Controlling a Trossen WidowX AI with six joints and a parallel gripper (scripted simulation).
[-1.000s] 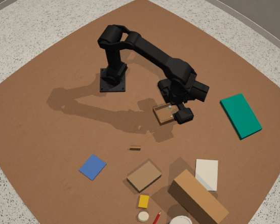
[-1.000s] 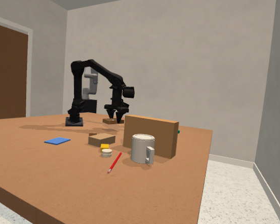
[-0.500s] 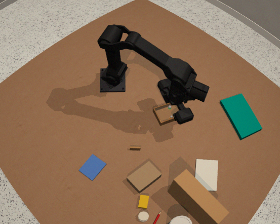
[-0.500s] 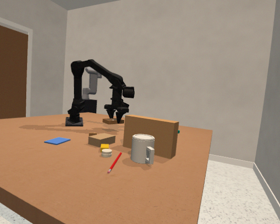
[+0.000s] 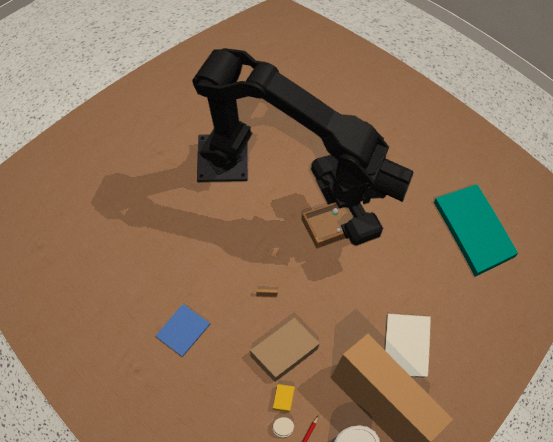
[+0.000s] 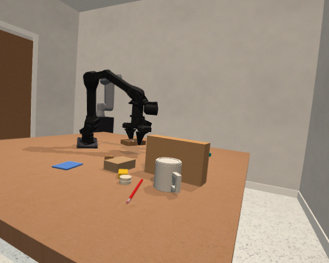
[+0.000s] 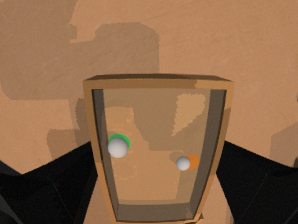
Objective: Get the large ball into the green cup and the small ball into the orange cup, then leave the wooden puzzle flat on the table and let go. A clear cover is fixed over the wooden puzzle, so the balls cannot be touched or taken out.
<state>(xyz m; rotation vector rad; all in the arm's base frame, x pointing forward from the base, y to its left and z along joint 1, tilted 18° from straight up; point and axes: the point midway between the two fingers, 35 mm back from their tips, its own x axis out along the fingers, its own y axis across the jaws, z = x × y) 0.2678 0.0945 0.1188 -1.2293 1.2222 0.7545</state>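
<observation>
Now: hand 1 cm to the left of the wooden puzzle and 3 cm above it. From my hand the other things lie so: green slab: 19 cm ahead, 28 cm to the left, 8 cm below; then white slab: 28 cm ahead, 5 cm to the right, 9 cm below; then tan box: 13 cm ahead, 24 cm to the right, 7 cm below.
</observation>
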